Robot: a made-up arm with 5 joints. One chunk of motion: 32 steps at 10 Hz.
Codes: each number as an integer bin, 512 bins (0 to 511) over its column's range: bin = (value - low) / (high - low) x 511, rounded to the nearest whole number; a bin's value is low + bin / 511 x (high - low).
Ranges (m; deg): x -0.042..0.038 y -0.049..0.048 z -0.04..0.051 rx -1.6..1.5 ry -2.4..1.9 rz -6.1..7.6
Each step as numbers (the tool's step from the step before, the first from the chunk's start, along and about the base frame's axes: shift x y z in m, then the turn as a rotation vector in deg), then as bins.
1 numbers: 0.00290 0.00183 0.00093 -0.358 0.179 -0.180
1 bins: 287 268 230 205 306 221
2 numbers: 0.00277 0.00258 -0.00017 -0.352 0.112 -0.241
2 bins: 286 272 224 206 299 219
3 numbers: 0.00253 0.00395 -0.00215 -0.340 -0.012 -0.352
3 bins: 284 279 213 208 284 214
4 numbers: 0.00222 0.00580 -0.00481 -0.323 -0.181 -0.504
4 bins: 282 289 198 210 264 209
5 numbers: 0.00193 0.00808 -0.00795 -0.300 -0.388 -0.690
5 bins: 281 301 180 214 239 202
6 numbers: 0.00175 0.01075 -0.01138 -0.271 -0.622 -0.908
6 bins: 279 315 161 219 211 194
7 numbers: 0.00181 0.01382 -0.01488 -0.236 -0.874 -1.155
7 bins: 280 331 141 225 181 184
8 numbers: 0.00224 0.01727 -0.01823 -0.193 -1.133 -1.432
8 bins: 283 349 122 232 151 174
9 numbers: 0.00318 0.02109 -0.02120 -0.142 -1.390 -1.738
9 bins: 289 369 106 240 120 163
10 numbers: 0.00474 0.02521 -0.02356 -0.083 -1.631 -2.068
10 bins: 299 391 92 250 91 150
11 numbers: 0.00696 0.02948 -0.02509 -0.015 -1.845 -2.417
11 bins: 313 413 84 261 66 137
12 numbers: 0.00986 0.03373 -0.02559 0.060 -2.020 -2.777
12 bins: 331 436 81 274 45 124
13 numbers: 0.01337 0.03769 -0.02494 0.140 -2.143 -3.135
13 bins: 354 457 85 287 31 111
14 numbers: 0.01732 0.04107 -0.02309 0.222 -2.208 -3.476
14 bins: 379 474 95 300 23 98
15 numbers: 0.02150 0.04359 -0.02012 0.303 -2.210 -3.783
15 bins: 406 488 112 314 23 86
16 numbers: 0.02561 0.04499 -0.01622 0.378 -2.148 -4.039
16 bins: 432 495 134 326 30 77
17 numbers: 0.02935 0.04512 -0.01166 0.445 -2.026 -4.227
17 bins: 456 496 159 337 44 70
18 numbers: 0.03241 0.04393 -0.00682 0.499 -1.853 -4.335
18 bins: 475 490 186 346 65 66
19 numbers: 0.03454 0.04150 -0.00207 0.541 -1.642 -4.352
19 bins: 489 477 213 353 90 65
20 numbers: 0.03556 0.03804 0.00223 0.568 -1.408 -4.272
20 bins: 495 459 237 357 118 68
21 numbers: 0.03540 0.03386 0.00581 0.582 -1.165 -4.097
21 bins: 494 437 257 360 147 75
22 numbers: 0.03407 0.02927 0.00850 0.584 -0.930 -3.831
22 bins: 486 412 272 360 175 85
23 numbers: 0.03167 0.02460 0.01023 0.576 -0.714 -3.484
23 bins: 471 388 282 359 200 98
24 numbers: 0.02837 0.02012 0.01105 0.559 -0.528 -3.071
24 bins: 449 364 287 356 222 113
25 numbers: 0.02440 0.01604 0.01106 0.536 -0.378 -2.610
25 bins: 424 343 287 352 240 130
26 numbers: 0.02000 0.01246 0.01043 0.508 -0.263 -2.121
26 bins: 396 324 283 347 254 148
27 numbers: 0.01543 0.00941 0.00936 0.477 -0.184 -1.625
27 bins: 367 308 277 342 263 167
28 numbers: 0.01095 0.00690 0.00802 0.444 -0.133 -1.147
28 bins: 338 294 270 337 269 185
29 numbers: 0.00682 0.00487 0.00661 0.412 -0.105 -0.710
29 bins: 312 284 262 332 273 201
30 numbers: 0.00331 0.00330 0.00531 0.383 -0.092 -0.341
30 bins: 289 276 254 327 274 215
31 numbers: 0.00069 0.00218 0.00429 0.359 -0.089 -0.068
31 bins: 273 270 249 323 275 225
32 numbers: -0.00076 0.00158 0.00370 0.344 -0.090 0.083
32 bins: 263 266 245 320 275 231
